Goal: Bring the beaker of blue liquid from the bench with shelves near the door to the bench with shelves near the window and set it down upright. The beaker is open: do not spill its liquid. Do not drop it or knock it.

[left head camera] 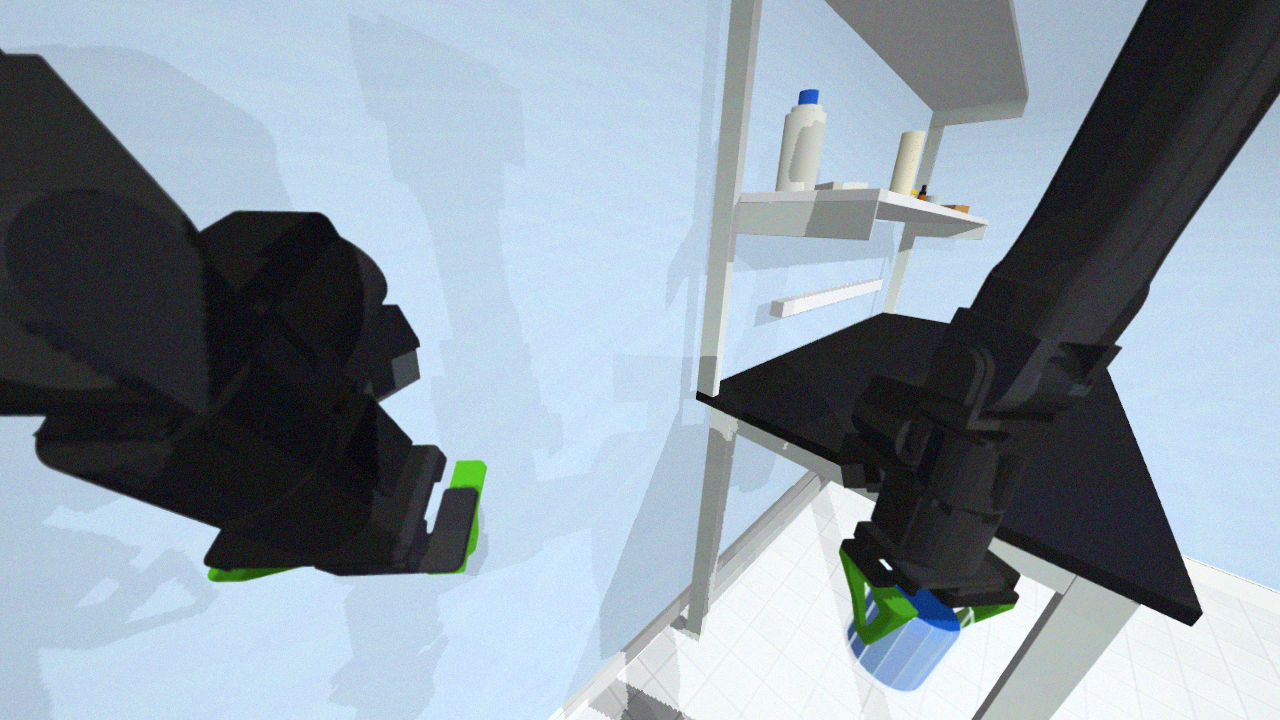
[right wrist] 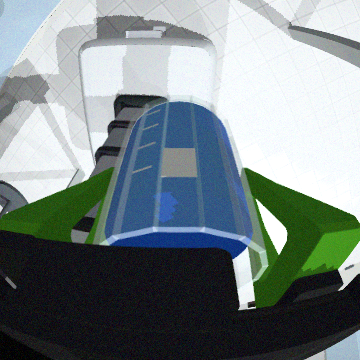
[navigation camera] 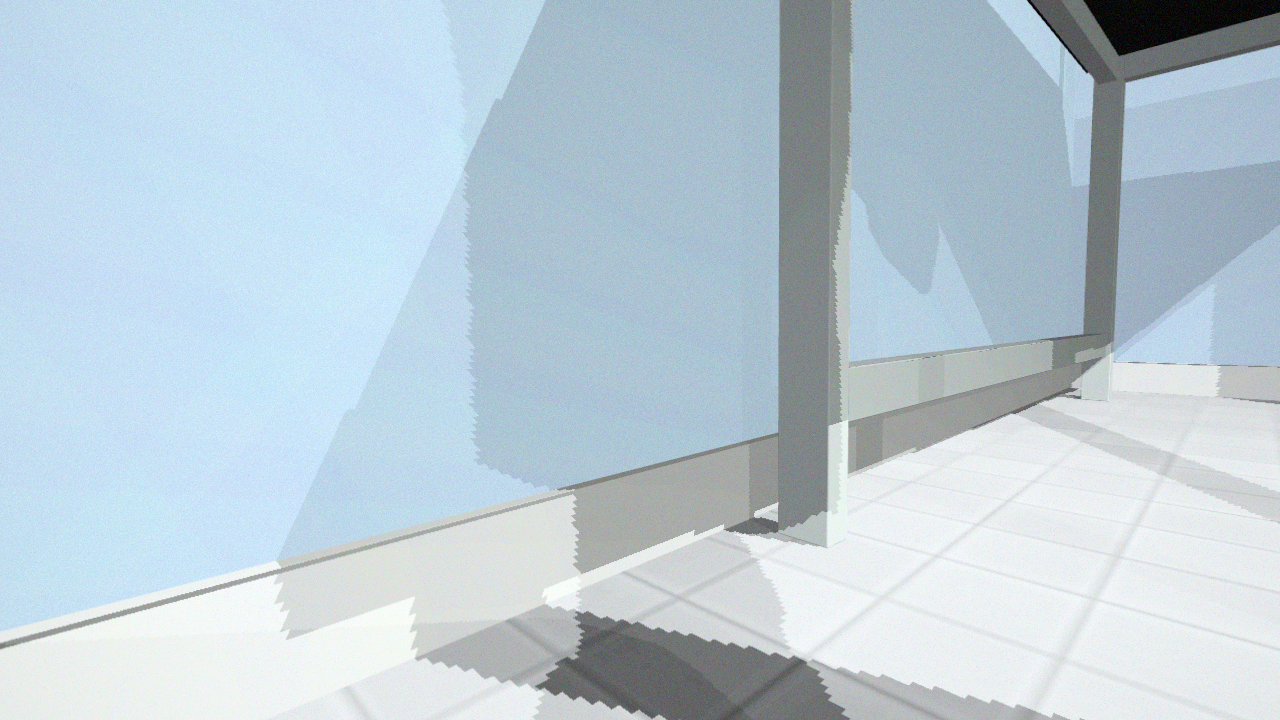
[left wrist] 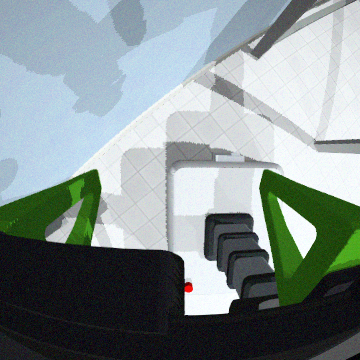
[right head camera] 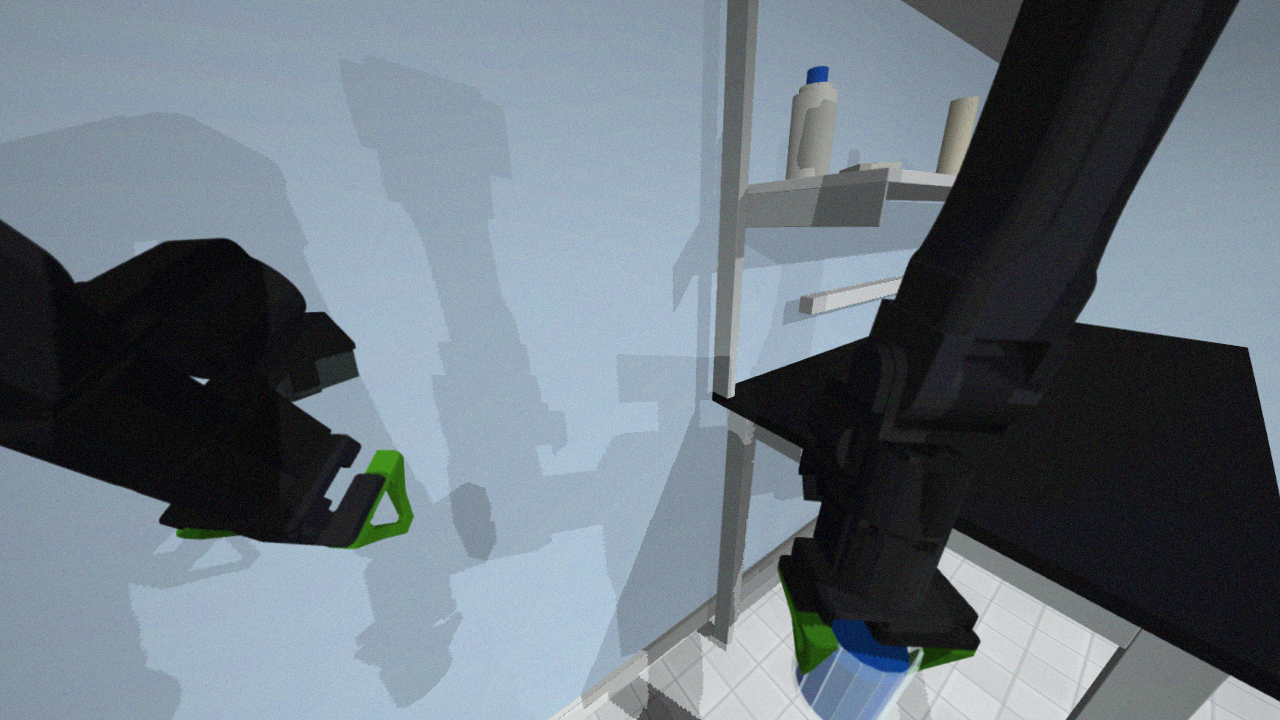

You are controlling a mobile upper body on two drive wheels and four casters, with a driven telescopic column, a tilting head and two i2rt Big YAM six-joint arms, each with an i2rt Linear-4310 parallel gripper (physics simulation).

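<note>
The beaker of blue liquid (left head camera: 904,653) (right head camera: 850,685) (right wrist: 179,190) is held in the air above the floor, in front of a black-topped bench with shelves (left head camera: 805,376) (right head camera: 1154,420). My right gripper (left head camera: 926,617) (right head camera: 872,658) (right wrist: 178,176) is shut on the beaker, with a green finger on either side. The blue liquid is inside it; part of its rim is hidden behind the gripper. My left gripper (left wrist: 180,178) is open and empty, in front of the wall at the left of both head views. Which bench this is cannot be told from these frames.
A white bottle with a blue cap (left head camera: 801,147) (right head camera: 811,129) and a cream cylinder (left head camera: 907,162) (right head camera: 956,134) stand on the bench's shelf (left head camera: 805,219). A bench leg (navigation camera: 805,268) stands close to the wall (navigation camera: 268,268). My white base (left wrist: 192,190) (right wrist: 105,75) shows below the grippers.
</note>
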